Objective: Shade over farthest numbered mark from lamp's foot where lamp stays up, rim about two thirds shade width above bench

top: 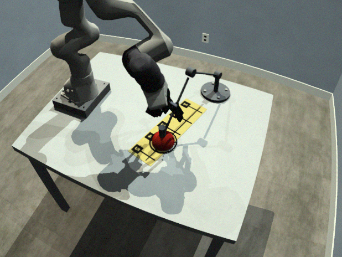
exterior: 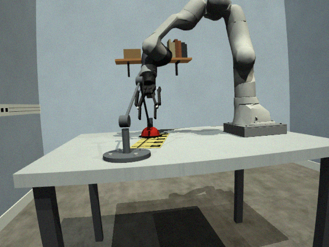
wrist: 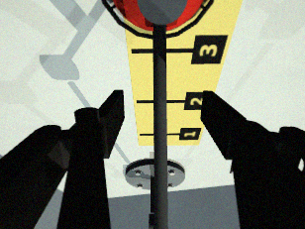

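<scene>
My gripper is now 20 mm past the yellow numbered strip, 20 mm to the right of it and 130 mm above it. From my hand the other things lie so: round grey foot (100 mm ahead, 360 mm to the left, 100 mm below).
</scene>
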